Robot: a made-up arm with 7 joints. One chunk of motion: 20 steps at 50 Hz.
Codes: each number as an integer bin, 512 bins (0 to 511) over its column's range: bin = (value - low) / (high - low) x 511, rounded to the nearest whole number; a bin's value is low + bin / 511 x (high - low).
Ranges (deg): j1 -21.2..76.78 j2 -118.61..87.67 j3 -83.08..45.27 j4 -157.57..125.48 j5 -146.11..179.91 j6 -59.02..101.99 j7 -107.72..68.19
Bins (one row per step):
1: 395 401 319 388 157 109 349
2: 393 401 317 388 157 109 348
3: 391 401 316 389 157 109 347
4: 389 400 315 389 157 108 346
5: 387 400 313 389 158 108 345
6: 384 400 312 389 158 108 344
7: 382 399 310 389 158 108 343
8: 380 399 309 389 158 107 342
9: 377 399 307 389 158 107 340
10: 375 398 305 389 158 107 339
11: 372 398 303 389 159 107 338
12: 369 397 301 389 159 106 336
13: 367 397 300 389 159 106 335
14: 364 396 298 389 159 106 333
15: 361 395 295 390 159 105 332
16: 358 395 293 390 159 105 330
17: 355 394 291 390 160 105 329
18: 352 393 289 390 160 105 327
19: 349 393 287 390 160 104 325
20: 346 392 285 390 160 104 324
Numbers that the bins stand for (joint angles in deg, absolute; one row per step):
1: 54.54 43.27 -2.96 57.35 -45.94 -24.68 12.42
2: 54.15 43.27 -3.46 57.35 -45.94 -24.68 12.08
3: 53.77 43.27 -3.71 57.90 -45.94 -24.68 11.73
4: 53.39 42.86 -3.96 57.90 -45.94 -24.99 11.39
5: 53.00 42.86 -4.46 57.90 -45.31 -24.99 11.05
6: 52.43 42.86 -4.71 57.90 -45.31 -24.99 10.70
7: 52.05 42.46 -5.22 57.90 -45.31 -24.99 10.36
8: 51.66 42.46 -5.47 57.90 -45.31 -25.31 10.01
9: 51.09 42.46 -5.97 57.90 -45.31 -25.31 9.32
10: 50.70 42.05 -6.47 57.90 -45.31 -25.31 8.98
11: 50.13 42.05 -6.97 57.90 -44.67 -25.31 8.64
12: 49.55 41.65 -7.48 57.90 -44.67 -25.62 7.95
13: 49.17 41.65 -7.73 57.90 -44.67 -25.62 7.60
14: 48.59 41.25 -8.23 57.90 -44.67 -25.62 6.91
15: 48.02 40.84 -8.98 58.46 -44.67 -25.94 6.57
16: 47.44 40.84 -9.49 58.46 -44.67 -25.94 5.88
17: 46.87 40.44 -9.99 58.46 -44.03 -25.94 5.54
18: 46.29 40.04 -10.49 58.46 -44.03 -25.94 4.85
19: 45.72 40.04 -10.99 58.46 -44.03 -26.25 4.16
20: 45.14 39.63 -11.50 58.46 -44.03 -26.25 3.82

